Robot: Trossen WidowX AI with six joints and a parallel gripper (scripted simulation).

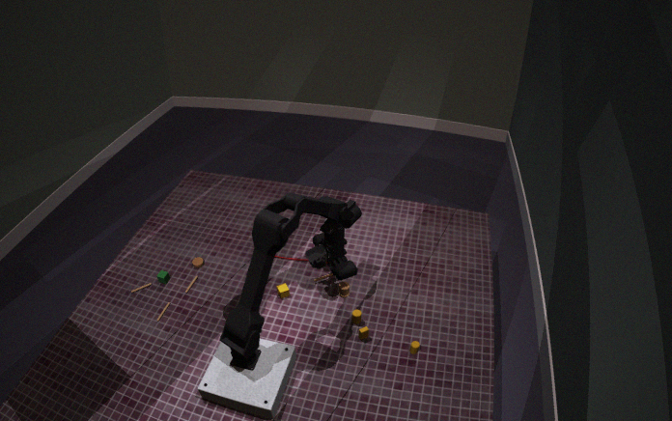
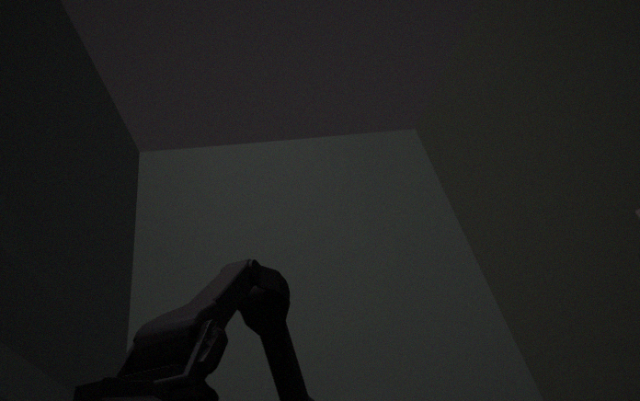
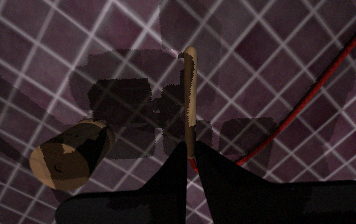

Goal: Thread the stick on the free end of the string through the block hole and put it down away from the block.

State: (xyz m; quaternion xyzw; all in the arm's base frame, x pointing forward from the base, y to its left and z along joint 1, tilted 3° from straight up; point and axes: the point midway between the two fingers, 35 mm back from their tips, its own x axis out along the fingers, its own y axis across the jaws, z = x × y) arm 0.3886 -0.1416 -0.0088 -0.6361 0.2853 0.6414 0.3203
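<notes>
The yellow wooden block is 130 mm to the left of my gripper tip and 110 mm behind it. Round my gripper tip: round wooden button: 260 mm to the left, 50 mm ahead, 10 mm below; thin wooden stick: 10 mm to the left, 10 mm behind; wooden cylinder: 60 mm behind, 40 mm to the right, 10 mm above.
</notes>
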